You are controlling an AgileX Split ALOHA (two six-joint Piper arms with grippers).
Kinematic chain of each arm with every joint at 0, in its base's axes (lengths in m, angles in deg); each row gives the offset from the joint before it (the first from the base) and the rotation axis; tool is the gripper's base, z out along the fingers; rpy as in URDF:
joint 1: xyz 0 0 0.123 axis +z
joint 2: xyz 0 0 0 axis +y
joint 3: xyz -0.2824 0 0.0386 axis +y
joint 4: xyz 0.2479 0 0.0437 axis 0.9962 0 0.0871
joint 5: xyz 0 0 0 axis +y
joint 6: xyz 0.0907 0 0.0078 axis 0.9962 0 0.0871
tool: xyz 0 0 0 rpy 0 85 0
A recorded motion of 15 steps. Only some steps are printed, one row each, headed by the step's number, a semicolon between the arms.
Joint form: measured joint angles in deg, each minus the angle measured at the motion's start. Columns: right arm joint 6, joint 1, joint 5, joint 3, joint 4, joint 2; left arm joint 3, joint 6, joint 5, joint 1, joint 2, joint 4.
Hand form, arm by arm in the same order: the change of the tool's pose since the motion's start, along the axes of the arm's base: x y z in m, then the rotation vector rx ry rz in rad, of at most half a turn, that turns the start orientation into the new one. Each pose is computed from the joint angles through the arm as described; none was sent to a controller.
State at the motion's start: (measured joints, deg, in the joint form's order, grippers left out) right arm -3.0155 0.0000 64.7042 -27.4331 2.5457 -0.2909; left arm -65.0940 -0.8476 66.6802 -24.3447 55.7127 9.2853
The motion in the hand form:
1: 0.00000 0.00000 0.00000 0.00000 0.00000 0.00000; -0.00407 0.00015 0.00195 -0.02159 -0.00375 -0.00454
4: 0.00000 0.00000 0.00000 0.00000 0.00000 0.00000; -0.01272 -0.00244 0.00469 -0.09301 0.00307 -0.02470
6: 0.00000 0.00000 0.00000 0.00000 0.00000 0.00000; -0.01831 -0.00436 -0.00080 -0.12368 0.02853 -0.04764
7: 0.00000 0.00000 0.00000 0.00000 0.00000 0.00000; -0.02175 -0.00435 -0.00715 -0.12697 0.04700 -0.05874
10: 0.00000 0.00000 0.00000 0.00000 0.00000 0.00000; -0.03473 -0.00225 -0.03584 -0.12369 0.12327 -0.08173
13: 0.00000 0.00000 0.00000 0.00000 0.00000 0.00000; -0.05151 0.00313 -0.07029 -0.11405 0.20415 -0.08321
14: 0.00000 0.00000 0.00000 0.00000 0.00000 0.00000; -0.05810 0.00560 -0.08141 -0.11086 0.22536 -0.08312
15: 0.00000 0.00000 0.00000 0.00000 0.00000 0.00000; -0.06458 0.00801 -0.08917 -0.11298 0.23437 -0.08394
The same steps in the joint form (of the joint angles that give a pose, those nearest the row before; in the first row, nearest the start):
1: 0.00 0.00 0.00 0.00 0.00 0.00; 0.00 0.00 0.09 0.00 -0.79 -1.07
4: 0.00 0.00 0.00 0.00 0.00 0.00; 0.15 0.07 0.09 0.00 -2.28 -5.15
6: 0.00 0.00 0.00 0.00 0.00 0.00; 1.74 0.85 0.09 0.00 -3.33 -7.93
7: 0.00 0.00 0.00 0.00 0.00 0.00; 3.38 1.41 0.09 0.00 -4.12 -8.90
10: 0.00 0.00 0.00 0.00 0.00 0.00; 10.49 2.73 0.09 0.00 -7.22 -11.25
13: 0.00 0.00 0.00 0.00 0.00 0.00; 18.98 2.97 0.09 0.00 -11.22 -12.63
14: 0.00 0.00 0.00 0.00 0.00 0.00; 21.81 3.03 0.09 0.00 -12.86 -12.95
15: 0.00 0.00 0.00 0.00 0.00 0.00; 23.99 3.07 0.09 0.00 -14.61 -13.28

